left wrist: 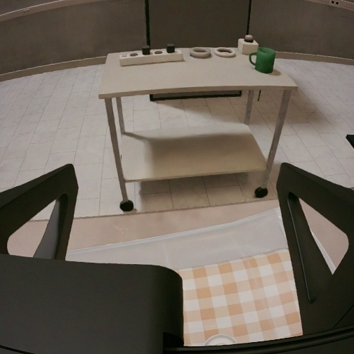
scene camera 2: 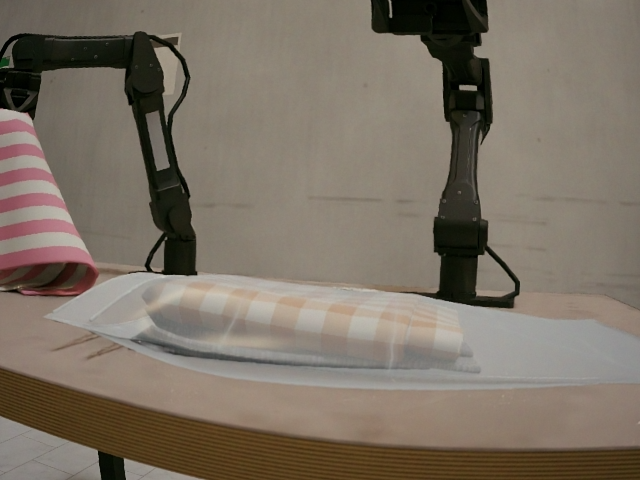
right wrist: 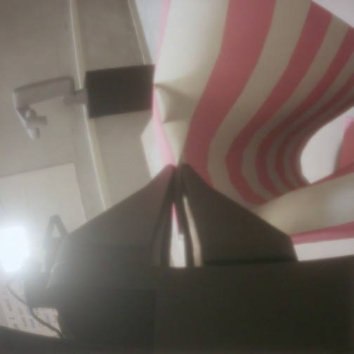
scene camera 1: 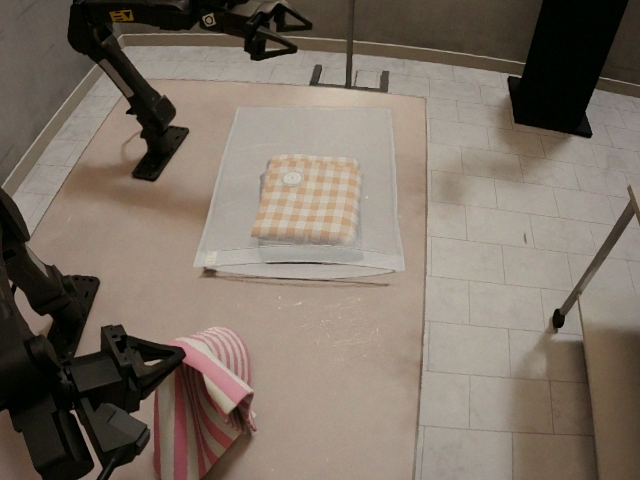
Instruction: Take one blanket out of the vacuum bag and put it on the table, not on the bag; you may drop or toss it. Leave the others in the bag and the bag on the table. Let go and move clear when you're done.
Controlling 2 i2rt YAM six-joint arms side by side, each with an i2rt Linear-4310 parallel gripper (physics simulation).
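The pink-and-white striped blanket [scene camera 1: 222, 382] [scene camera 2: 36, 206] [right wrist: 215, 100] is outside the bag, to its left in scene camera 2. My right gripper [scene camera 1: 180, 353] [right wrist: 177, 175] is shut on its upper edge, and it hangs down toward the table [scene camera 1: 330, 413]. Whether its lower end touches the table is unclear. The clear vacuum bag [scene camera 1: 310, 124] [scene camera 2: 547, 346] [left wrist: 215, 245] lies on the table. Inside are an orange-and-white checked blanket [scene camera 1: 310, 201] [scene camera 2: 310, 320] [left wrist: 240, 300] and a grey layer [scene camera 2: 258, 356] beneath it. My left gripper [scene camera 1: 303, 37] [left wrist: 176, 174] is open and empty, high above the table.
The bag's mouth [scene camera 1: 330, 268] faces the striped blanket's side of the table. A wheeled cart [left wrist: 200, 82] stands on the floor beyond the table, with a green mug [left wrist: 265, 60] on top. A black column [scene camera 1: 568, 67] and a thin pole [scene camera 1: 349, 46] stand beyond the table.
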